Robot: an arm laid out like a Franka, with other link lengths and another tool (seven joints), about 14 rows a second.
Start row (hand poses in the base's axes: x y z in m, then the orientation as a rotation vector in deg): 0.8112, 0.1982, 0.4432, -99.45, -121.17, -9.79
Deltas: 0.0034, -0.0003, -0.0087, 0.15, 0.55, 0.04; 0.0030, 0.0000, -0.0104, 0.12, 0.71, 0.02; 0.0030, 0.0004, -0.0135, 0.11, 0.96, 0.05; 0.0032, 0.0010, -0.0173, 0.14, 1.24, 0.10; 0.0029, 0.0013, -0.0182, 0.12, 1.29, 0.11; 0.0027, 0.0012, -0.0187, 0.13, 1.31, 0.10; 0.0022, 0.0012, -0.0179, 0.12, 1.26, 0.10; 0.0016, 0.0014, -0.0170, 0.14, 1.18, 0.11; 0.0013, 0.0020, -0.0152, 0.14, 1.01, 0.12
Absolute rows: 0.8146, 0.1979, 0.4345, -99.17, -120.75, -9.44; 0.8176, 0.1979, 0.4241, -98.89, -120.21, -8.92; 0.8206, 0.1983, 0.4106, -98.51, -119.52, -8.16; 0.8238, 0.1993, 0.3933, -97.98, -118.66, -7.18; 0.8267, 0.2006, 0.3751, -97.44, -117.77, -6.14; 0.8294, 0.2018, 0.3564, -96.89, -116.85, -5.10; 0.8316, 0.2030, 0.3385, -96.35, -115.97, -4.10; 0.8332, 0.2044, 0.3215, -95.81, -115.15, -3.20; 0.8345, 0.2064, 0.3063, -95.31, -114.46, -2.44
